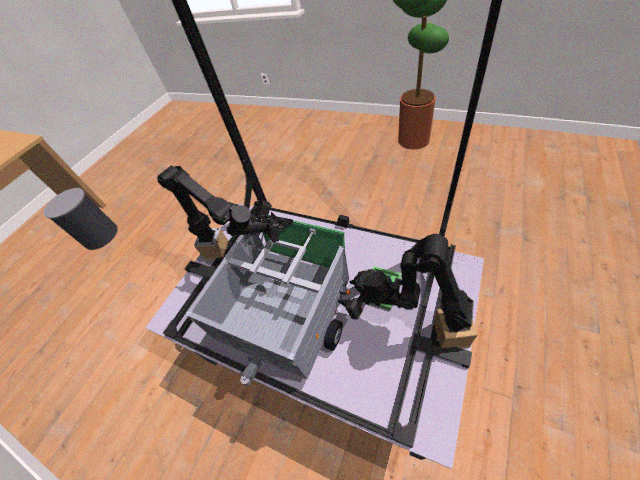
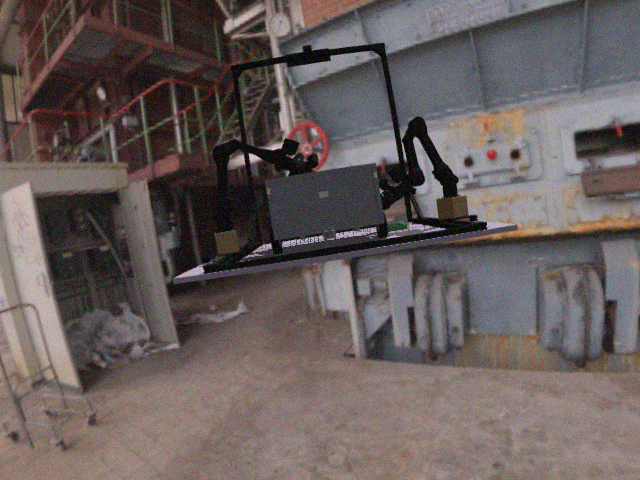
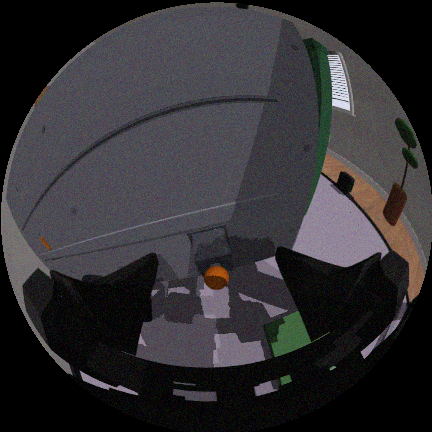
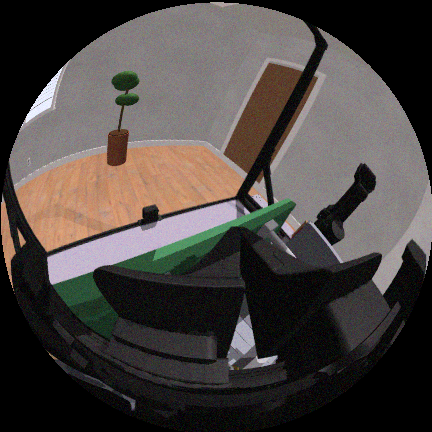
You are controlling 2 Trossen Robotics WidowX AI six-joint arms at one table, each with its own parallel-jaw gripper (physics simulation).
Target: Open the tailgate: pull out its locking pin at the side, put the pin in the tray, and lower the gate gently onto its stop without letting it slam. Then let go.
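Pixels of known places: left gripper, fingertip midpoint: (image 1: 343, 291) (image 3: 217, 257); right gripper, fingertip midpoint: (image 1: 292, 221) (image 4: 236, 233); left arm's base, origin of the base link: (image 1: 457, 321) (image 2: 451, 197); right arm's base, origin of the base link: (image 1: 207, 236) (image 2: 224, 231).
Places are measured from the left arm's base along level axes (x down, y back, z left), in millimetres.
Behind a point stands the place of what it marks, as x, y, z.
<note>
A grey trailer box (image 1: 270, 305) {20, -626, -146} (image 2: 325, 200) {-62, -663, 25} (image 3: 153, 132) {-78, -364, -154} stands on the table. Its green tailgate (image 1: 318, 243) {-102, -419, -309} (image 3: 322, 100) {-95, -331, -268} (image 4: 181, 252) {-171, -512, -374} stands upright at the far end. The locking pin, with an orange knob (image 3: 216, 276) {-7, -331, -151} (image 1: 350, 290) {-7, -330, -151}, sits in its bracket low on the trailer's side. My left gripper (image 3: 217, 257) {7, -350, -162} (image 1: 354, 305) (image 2: 385, 191) is open, with the knob between its fingers but not touched. My right gripper (image 4: 236, 233) {-195, -494, -351} (image 1: 277, 228) (image 2: 309, 162) is shut and empty, and rests at the tailgate's top edge. The green tray (image 1: 390, 277) {110, -162, -255} (image 3: 287, 332) {108, -259, -182} (image 2: 396, 226) {98, -233, -141} lies under the left arm.
Black frame posts (image 1: 228, 119) {-404, -707, -741} (image 1: 468, 119) {-486, 53, -360} rise from the table's back corners. The trailer's wheel (image 1: 333, 333) {14, -400, -12} and its tow hitch (image 1: 248, 376) {36, -693, 96} stick out at the near side. White crossbars (image 1: 285, 276) {-172, -521, -140} span the box. A potted plant (image 1: 416, 116) stands on the floor behind.
</note>
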